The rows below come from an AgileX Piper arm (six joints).
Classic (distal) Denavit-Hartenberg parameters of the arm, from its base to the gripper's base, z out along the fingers. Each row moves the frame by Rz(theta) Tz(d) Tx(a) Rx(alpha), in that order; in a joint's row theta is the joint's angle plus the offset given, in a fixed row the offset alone. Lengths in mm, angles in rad.
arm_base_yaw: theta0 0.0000  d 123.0  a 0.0  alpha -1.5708
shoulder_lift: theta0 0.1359  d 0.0  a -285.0  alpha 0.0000
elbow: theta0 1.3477  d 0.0  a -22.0  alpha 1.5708
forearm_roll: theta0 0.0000  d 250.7  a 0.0  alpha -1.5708
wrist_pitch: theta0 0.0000  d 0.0  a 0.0  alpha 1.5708
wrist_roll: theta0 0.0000  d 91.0  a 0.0  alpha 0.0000
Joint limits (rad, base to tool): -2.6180..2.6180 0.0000..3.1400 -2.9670..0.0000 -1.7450..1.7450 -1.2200..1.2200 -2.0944..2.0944
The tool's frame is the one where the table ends.
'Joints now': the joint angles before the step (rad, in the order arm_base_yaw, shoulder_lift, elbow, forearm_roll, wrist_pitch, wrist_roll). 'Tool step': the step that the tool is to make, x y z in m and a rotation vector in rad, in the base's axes. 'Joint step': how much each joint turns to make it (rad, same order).
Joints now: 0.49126 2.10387 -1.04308 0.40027 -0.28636 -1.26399
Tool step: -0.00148 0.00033 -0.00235 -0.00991 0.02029 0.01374
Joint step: 0.00001 0.00240 0.00001 -0.01087 0.02184 -0.00002
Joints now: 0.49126 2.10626 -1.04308 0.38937 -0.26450 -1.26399
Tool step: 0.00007 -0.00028 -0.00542 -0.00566 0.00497 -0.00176
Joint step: 0.00000 0.01478 0.00001 0.00000 -0.00836 -0.00001
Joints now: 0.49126 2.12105 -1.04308 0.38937 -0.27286 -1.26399
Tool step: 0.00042 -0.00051 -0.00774 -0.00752 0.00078 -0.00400
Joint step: 0.00000 0.02233 0.00000 0.00002 -0.01957 -0.00002
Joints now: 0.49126 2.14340 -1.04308 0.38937 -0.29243 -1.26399
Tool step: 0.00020 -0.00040 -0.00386 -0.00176 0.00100 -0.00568
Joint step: -0.00001 0.01115 0.00000 0.00426 -0.01021 0.00001
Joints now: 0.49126 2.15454 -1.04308 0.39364 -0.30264 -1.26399
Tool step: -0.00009 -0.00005 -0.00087 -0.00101 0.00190 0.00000
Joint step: -0.00001 0.00217 -0.00002 -0.00002 0.00001 0.00002
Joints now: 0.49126 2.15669 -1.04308 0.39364 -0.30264 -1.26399
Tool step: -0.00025 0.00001 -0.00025 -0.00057 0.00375 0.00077
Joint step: -0.00001 -0.00001 0.00002 -0.00002 0.00386 0.00001
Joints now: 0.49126 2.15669 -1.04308 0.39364 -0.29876 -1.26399
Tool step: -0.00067 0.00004 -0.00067 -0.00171 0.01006 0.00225
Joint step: 0.00001 0.00001 -0.00002 0.00005 0.01046 -0.00030
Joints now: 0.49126 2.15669 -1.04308 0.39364 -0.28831 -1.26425
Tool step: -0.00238 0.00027 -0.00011 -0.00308 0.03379 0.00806
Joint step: 0.00001 -0.00602 -0.00002 0.00002 0.04038 -0.00002
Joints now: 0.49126 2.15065 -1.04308 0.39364 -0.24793 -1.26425
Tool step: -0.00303 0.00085 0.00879 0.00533 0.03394 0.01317
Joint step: -0.00001 -0.03169 0.00000 -0.00003 0.06400 0.00002
